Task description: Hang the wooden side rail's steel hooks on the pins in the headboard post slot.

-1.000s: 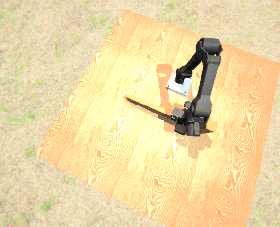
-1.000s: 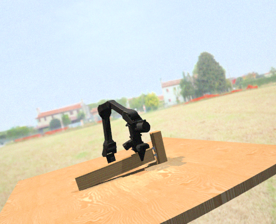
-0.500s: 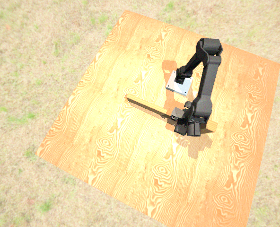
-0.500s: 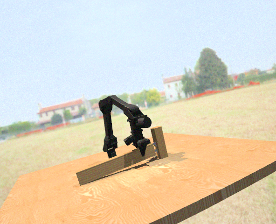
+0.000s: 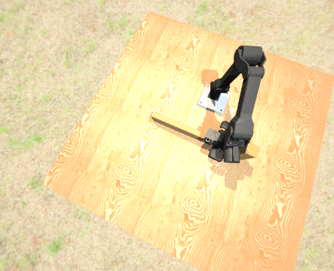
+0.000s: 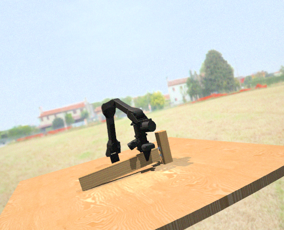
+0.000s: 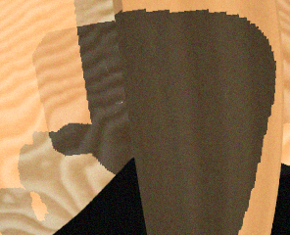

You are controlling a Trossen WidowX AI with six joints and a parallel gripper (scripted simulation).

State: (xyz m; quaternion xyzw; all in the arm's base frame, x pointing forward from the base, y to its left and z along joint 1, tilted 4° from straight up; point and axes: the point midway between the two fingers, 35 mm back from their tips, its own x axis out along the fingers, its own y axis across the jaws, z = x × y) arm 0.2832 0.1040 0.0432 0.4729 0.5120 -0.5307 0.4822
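My gripper tip is now 12 cm to the right of the headboard post and 4 cm below it.
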